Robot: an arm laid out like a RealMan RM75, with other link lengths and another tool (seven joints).
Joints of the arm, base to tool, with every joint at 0 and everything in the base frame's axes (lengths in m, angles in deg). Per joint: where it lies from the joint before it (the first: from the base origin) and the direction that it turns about. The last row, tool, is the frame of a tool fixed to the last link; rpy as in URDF.
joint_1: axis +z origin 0 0 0.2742
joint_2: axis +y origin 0 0 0
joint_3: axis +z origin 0 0 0.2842
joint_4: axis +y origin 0 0 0
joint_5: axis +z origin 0 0 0.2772
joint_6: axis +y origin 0 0 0
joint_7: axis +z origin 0 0 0.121
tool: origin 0.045 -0.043 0.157 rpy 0 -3.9 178
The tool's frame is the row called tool.
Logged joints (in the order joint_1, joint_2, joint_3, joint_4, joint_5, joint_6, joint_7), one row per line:
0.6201, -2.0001, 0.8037, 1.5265, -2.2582, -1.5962, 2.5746
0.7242, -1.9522, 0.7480, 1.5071, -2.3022, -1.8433, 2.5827
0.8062, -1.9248, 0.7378, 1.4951, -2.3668, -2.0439, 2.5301
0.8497, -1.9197, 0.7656, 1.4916, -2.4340, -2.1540, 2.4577
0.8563, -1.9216, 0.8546, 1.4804, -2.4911, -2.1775, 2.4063
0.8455, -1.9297, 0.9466, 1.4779, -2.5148, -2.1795, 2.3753
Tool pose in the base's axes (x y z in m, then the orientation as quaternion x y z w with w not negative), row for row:
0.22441, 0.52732, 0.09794, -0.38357, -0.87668, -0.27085, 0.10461
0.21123, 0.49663, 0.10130, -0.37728, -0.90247, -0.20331, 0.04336
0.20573, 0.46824, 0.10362, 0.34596, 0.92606, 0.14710, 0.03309
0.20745, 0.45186, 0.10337, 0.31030, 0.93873, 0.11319, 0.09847
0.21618, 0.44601, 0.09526, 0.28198, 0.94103, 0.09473, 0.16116
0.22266, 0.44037, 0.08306, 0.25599, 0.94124, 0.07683, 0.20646
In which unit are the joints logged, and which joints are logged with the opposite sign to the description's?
The joints are logged in radians. Opposite sign: joint_2, joint_3, joint_4.
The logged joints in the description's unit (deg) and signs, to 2 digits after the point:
35.53, 114.60, -46.05, -87.46, -129.39, -91.46, 147.51
41.49, 111.85, -42.86, -86.35, -131.91, -105.61, 147.98
46.19, 110.28, -42.27, -85.66, -135.61, -117.11, 144.96
48.68, 109.99, -43.87, -85.46, -139.46, -123.42, 140.82
49.06, 110.10, -48.96, -84.82, -142.73, -124.76, 137.87
48.44, 110.56, -54.24, -84.68, -144.09, -124.88, 136.09

